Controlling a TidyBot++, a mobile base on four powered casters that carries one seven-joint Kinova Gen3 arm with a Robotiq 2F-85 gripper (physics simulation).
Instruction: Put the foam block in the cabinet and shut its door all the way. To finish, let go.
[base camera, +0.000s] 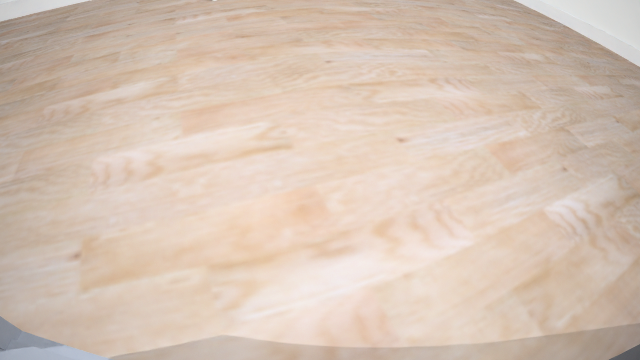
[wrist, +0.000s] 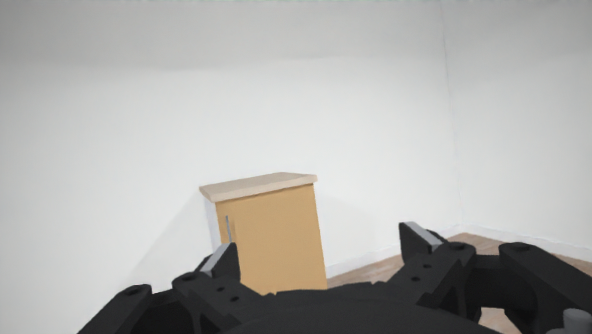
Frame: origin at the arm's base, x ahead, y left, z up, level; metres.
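Where they show: gripper, fingertip midpoint: (wrist: 318, 250).
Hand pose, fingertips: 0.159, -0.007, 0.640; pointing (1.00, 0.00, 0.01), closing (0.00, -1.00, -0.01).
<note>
After its pixels a point has its place, as x, y, z.
The cabinet (wrist: 277, 230) {1.599, 0.203, 0.253} shows in the wrist view, a little left of the middle, with an orange-tan door front, a light wooden top and a thin grey upright handle (wrist: 228, 228) {1.461, 0.425, 0.334} near the door's left edge. The door looks shut. My gripper (wrist: 318, 250) {0.159, -0.007, 0.640} is open and empty, its fingers wide apart at the bottom of the wrist view. The cabinet stands some way beyond it, and its lower part is hidden behind the gripper. The foam block does not show in either view.
A pale wall (wrist: 125, 125) {1.853, 1.069, 0.963} is behind the cabinet and meets another wall (wrist: 525, 125) {2.435, -1.724, 0.590} in a corner at the right. The wooden floor (base camera: 320, 175) {0.486, -0.010, -0.397} (wrist: 465, 243) {2.742, -1.329, -0.401} reaches to the walls. Wall edges show at the upper left and upper right of the base camera view.
</note>
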